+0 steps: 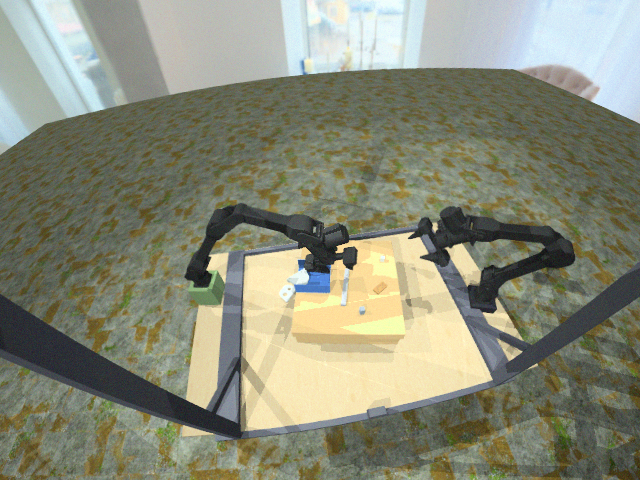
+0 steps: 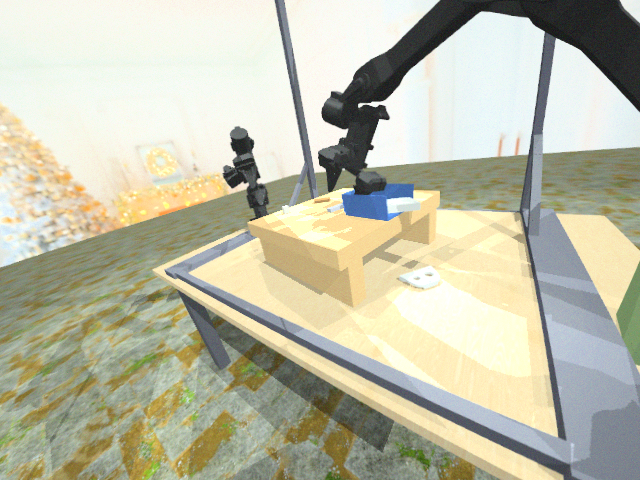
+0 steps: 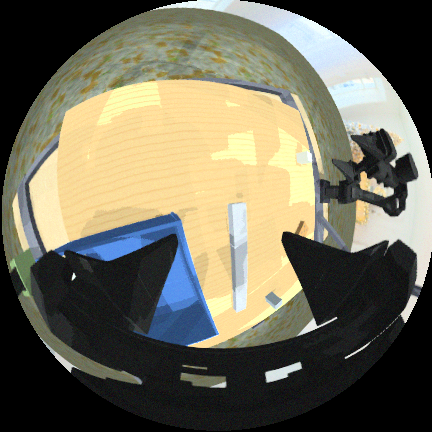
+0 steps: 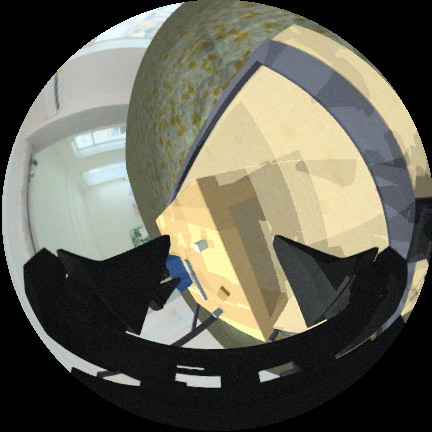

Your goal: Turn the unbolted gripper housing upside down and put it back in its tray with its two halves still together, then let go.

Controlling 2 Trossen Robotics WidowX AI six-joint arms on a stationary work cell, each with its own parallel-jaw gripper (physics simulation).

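Frame: origin at the left arm's base, x ahead, y left, z up, level; millimetres.
Seen in the pictures: left gripper, between the fingertips: (image 1: 340,270) (image 2: 340,200) (image 3: 230,238) (image 4: 179,269); right gripper, between the fingertips: (image 1: 414,247) (image 2: 257,197) (image 3: 340,149) (image 4: 222,240); left arm's base, origin of its link: (image 1: 202,280); right arm's base, origin of its link: (image 1: 482,296) (image 3: 326,191).
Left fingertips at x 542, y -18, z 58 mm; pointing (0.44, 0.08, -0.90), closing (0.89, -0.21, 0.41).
Pixels of each thing's top centre, then the offset from my left fingertips to it.
- white housing piece, centre of its top: (image 2: 398,200) (image 1: 299,277) dx -146, dy -21, dz +0 mm
- blue tray, centre of its top: (image 3: 122,320) (image 2: 376,189) (image 1: 313,271) (image 4: 167,274) dx -97, dy -18, dz +25 mm
- white piece with two holes, centre of its top: (image 2: 423,275) (image 1: 286,291) dx -216, dy +19, dz -149 mm
- pale bar, centre of its top: (image 3: 241,269) (image 4: 194,282) (image 1: 345,285) dx +12, dy -53, dz -17 mm
- orange block, centre of its top: (image 3: 301,237) (image 4: 220,295) (image 1: 380,287) dx +133, dy -65, dz -19 mm
- green box, centre of its top: (image 1: 203,280) dx -541, dy +19, dz -58 mm
One white housing piece (image 1: 298,277) (image 2: 405,205) leans over the side of the blue tray (image 1: 313,287) (image 2: 364,205) (image 3: 177,295) (image 4: 180,274), partly outside it. Another white piece with two holes (image 1: 286,293) (image 2: 424,279) lies flat on the lower table, apart from the first. Whether more of the housing lies inside the tray is hidden by the left gripper. My left gripper (image 1: 333,262) (image 2: 348,189) (image 3: 230,238) is open and empty above the tray, one finger over it and the other beyond its edge. My right gripper (image 1: 416,246) (image 4: 222,240) is open and empty, far from the tray.
The tray sits on a raised wooden stand (image 1: 346,325) (image 2: 305,232). A pale bar (image 1: 344,291) (image 3: 238,260) lies beside the tray. An orange block (image 1: 379,287) and small pale cubes (image 1: 382,258) (image 1: 361,310) lie farther along. A green box (image 1: 207,293) stands by the left arm's base.
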